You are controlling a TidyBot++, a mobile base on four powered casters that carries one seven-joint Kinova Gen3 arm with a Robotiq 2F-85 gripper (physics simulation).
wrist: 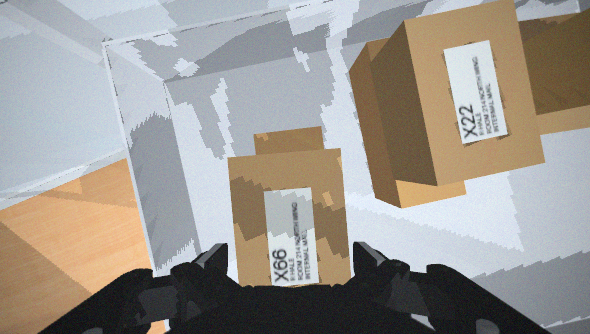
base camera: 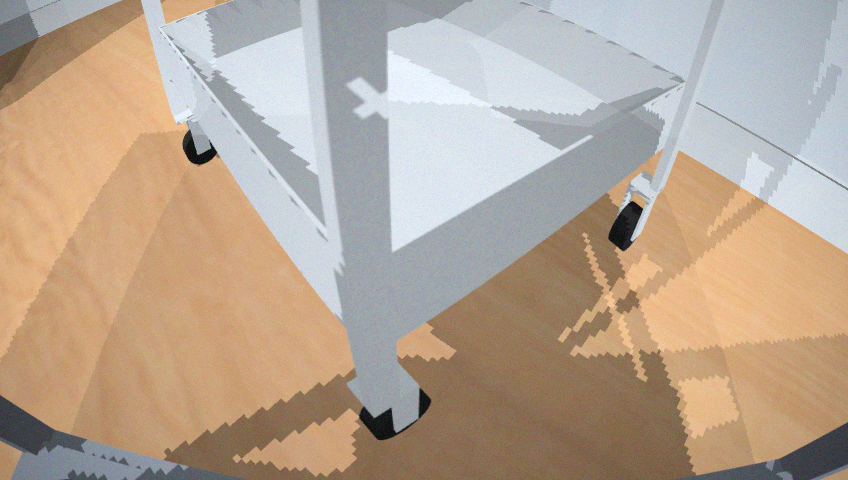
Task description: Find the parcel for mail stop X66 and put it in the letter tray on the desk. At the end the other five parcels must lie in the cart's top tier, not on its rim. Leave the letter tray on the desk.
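Places are measured from the arm's base along level axes (x ahead, y left, z up), in millimetres.
Pixels of known places: gripper, fingertip midpoint: (wrist: 291,256).
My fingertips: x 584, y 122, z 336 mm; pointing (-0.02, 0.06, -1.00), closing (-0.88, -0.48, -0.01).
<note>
Ahead of a thing's pixels: the offset from my fingertips to its top centre. "pt": to the spot under its first point. Level surfaces: height alone.
The X66 parcel @[dx +12, dy -22, dz +33 mm] (wrist: 250,175), a brown box with a white label facing up, is in the cart's top tier @[dz -69 mm] (wrist: 280,100) in the wrist view. My gripper (wrist: 291,256) is open, with one fingertip on each side of the parcel's lower part as seen from above and a gap at both sides. The parcel's near end is hidden behind the gripper body. The X22 parcel @[dx -37, dy -137, dz +33 mm] (wrist: 425,100) stands taller to the right. The letter tray and the desk do not show in these views.
Another brown box @[dx +7, dy -24, dz -17 mm] (wrist: 290,140) shows partly beyond X66. More brown boxes @[pt dx -97, dy -201, dz +4 mm] (wrist: 562,65) show at the right edge. The tier's side wall (wrist: 162,200) runs left of X66. In the base camera view, the cart's post @[pt dx -368, dy -103, dz -477 mm] (base camera: 357,178) and lower tier @[pt dx -304, dy -161, dz -539 mm] (base camera: 505,196) stand close ahead.
</note>
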